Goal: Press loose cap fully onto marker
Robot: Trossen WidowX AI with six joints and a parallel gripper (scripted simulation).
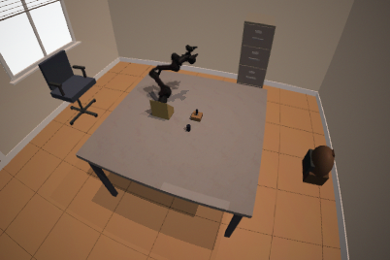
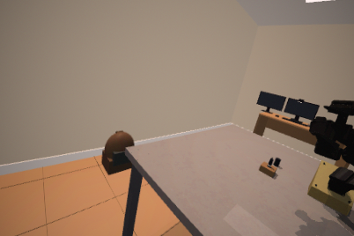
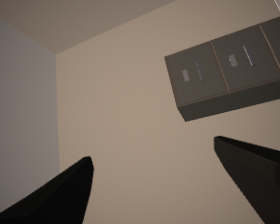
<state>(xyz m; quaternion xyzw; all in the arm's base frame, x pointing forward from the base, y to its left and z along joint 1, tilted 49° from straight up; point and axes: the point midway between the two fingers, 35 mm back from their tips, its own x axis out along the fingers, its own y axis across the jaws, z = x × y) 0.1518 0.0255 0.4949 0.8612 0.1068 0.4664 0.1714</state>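
My gripper tip is 54 cm to the left of the dark cap, 39 cm above it and 11 cm short of it. Round my gripper tip: holder block: 39 cm to the right, 39 cm below, 12 cm ahead.
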